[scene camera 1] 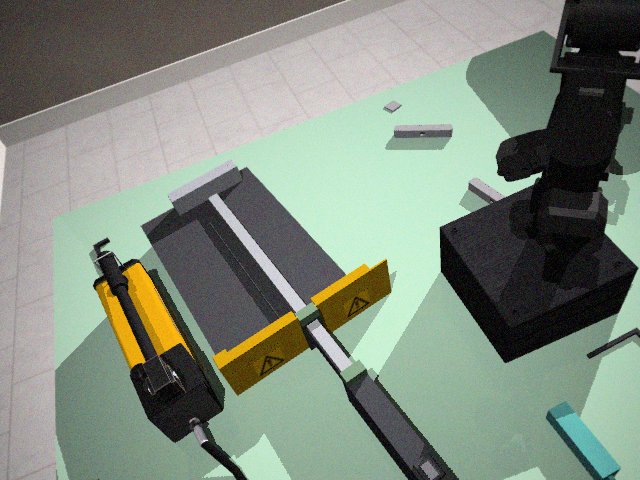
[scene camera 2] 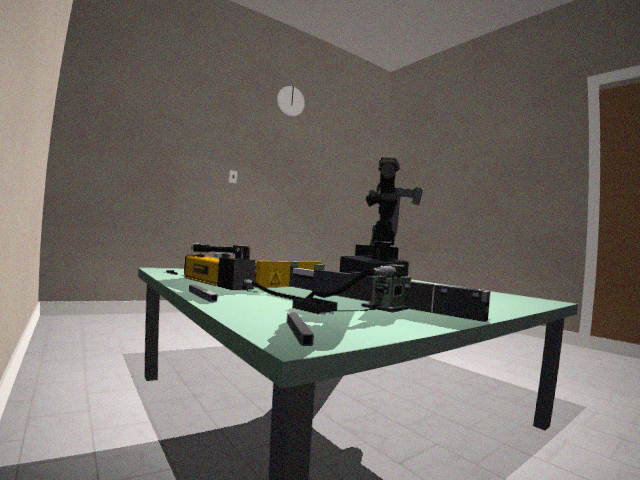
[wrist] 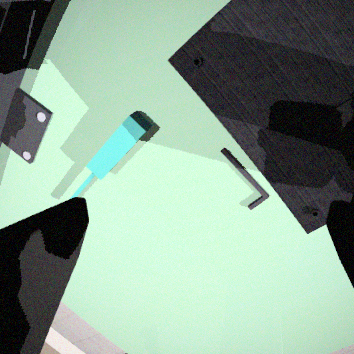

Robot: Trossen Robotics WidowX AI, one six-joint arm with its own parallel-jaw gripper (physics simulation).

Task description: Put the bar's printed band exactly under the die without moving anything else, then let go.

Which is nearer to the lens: the long grey bar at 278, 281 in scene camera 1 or the cyan tool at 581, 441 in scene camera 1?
The cyan tool.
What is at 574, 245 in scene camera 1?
My gripper.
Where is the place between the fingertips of my gripper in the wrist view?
210, 211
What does the cyan tool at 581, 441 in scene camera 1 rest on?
The table.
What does my gripper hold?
Nothing.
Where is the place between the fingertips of my gripper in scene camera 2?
At 387, 225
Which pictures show the cyan tool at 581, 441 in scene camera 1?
Scene camera 1 and the wrist view only.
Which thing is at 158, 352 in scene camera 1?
A yellow and black pump unit.
